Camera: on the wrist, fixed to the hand. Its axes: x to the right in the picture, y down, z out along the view.
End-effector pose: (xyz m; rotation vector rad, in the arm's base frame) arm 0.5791 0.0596 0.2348 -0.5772 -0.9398 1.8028
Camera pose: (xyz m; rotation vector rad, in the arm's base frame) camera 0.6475 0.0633 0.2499 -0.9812 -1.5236 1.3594
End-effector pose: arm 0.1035 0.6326 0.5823 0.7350 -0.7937 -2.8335
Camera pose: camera 0.1461 0.6616 0.5347 0.7250 0.2272 -2.8397
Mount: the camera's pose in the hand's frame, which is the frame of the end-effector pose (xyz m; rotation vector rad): -0.0238 -0.0504 -0.0426 -0.6813 0.0548 -0.0833
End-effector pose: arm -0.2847 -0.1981 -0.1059 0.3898 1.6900 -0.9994
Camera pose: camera -0.3375 -0.1897 -0.0604 -0.1042 1.9861 -0.4206
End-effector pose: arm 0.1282 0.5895 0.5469 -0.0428 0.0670 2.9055
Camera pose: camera 0.1641 0.6309 0.5031 -0.2319 -0.8855 2.6988
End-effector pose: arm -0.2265 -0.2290 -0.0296 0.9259 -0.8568 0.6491
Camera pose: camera -0.1844 -0.2176 -0.0846 0.3227 -0.9008 0.2702
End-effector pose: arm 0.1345 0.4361 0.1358 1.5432 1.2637 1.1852
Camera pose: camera 0.0798 0.4227 0.0939 0.9510 0.8147 1.4174
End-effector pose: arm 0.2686 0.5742 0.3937 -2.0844 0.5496 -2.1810
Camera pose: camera 0.2382 0.6370 0.3859 1.7655 -1.0459 1.7347
